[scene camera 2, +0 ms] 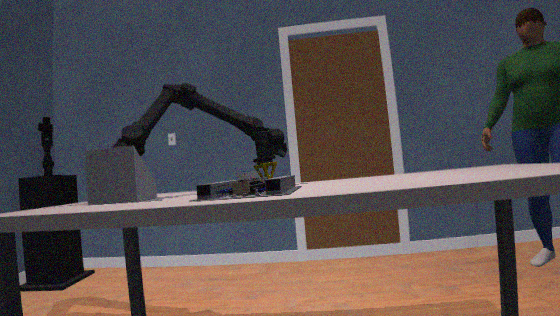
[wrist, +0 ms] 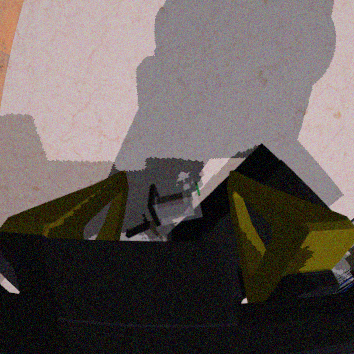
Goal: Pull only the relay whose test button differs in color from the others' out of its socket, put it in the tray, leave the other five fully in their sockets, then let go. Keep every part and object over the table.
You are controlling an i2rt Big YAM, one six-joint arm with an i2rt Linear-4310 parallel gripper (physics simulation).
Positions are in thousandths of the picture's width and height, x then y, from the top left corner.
In view: my gripper (wrist: 501, 504) and a relay (wrist: 490, 566).
